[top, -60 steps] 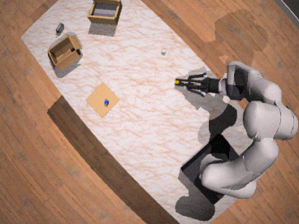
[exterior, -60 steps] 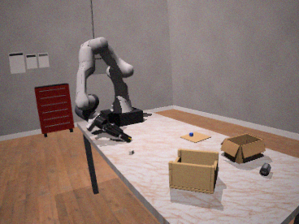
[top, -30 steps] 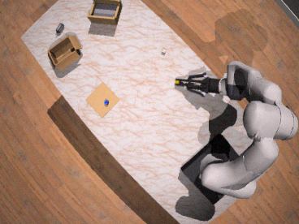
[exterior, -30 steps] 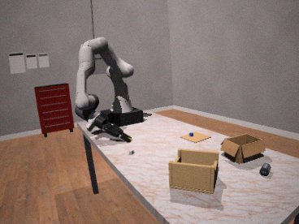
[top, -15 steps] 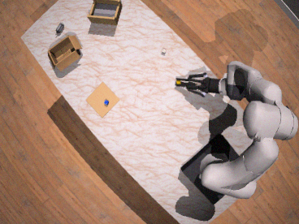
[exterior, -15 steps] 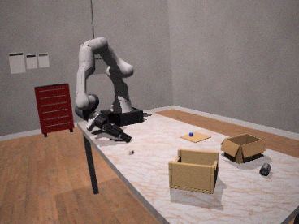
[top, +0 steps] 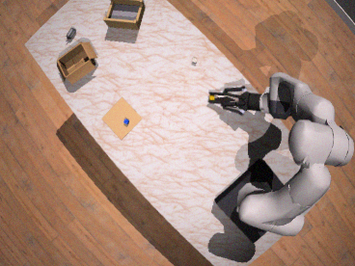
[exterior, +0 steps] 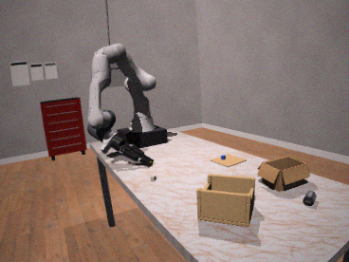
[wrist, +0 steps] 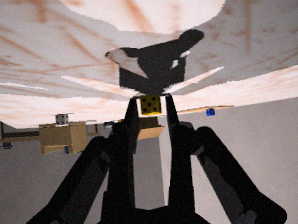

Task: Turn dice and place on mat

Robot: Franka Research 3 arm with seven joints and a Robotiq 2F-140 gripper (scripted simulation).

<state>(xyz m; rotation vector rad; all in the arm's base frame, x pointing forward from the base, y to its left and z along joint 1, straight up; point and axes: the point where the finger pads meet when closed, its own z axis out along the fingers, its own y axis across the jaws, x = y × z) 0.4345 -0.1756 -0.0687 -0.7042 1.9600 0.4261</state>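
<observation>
The yellow die is 10 mm ahead of my hand, 10 mm to the left of it and 20 mm below it. Also, from my hand: white die 190 mm ahead, 50 mm to the right, 20 mm below; blue die 190 mm ahead, 370 mm to the left, 10 mm below; tan mat 220 mm ahead, 380 mm to the left, 30 mm below.
</observation>
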